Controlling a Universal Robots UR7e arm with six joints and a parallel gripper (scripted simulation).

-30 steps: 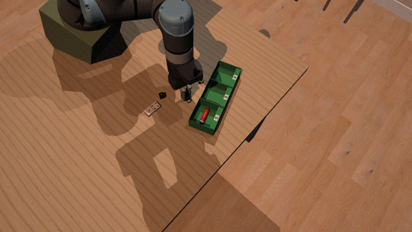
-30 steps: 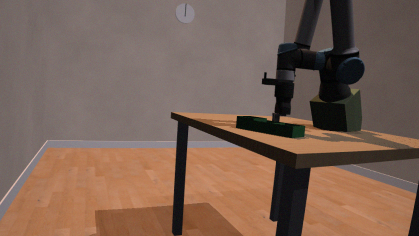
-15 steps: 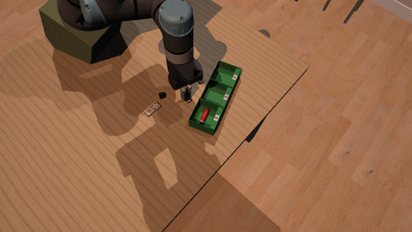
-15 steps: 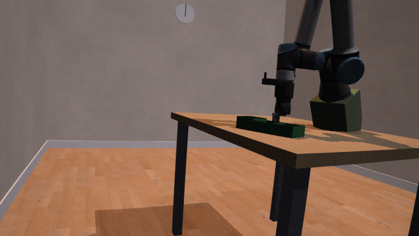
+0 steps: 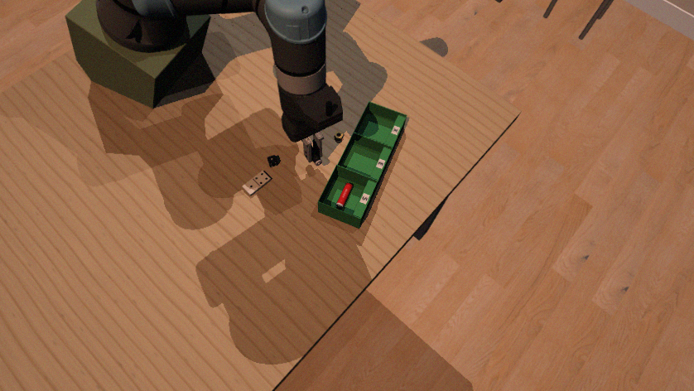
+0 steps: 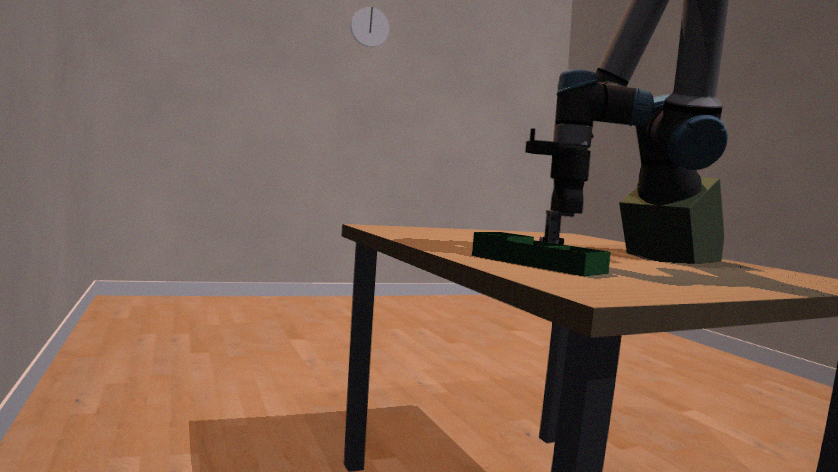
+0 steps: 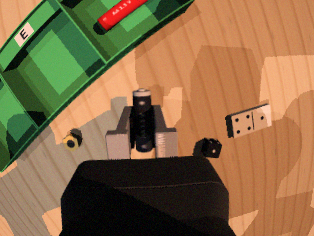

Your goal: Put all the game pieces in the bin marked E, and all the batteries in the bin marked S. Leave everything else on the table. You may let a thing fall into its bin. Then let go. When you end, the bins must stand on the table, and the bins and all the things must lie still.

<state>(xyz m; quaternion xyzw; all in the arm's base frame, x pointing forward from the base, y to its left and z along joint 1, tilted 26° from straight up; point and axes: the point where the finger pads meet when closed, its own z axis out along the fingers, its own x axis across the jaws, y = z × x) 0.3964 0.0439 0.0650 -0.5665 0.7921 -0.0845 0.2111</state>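
The red battery lies 100 mm ahead of my hand, 40 mm below it and 20 mm to the right of it. The rest, counted from my hand: brass nut (80 mm to the left, 50 mm below, 10 mm behind); black battery (10 mm below); black die (60 mm behind, 50 mm to the right, 40 mm below).
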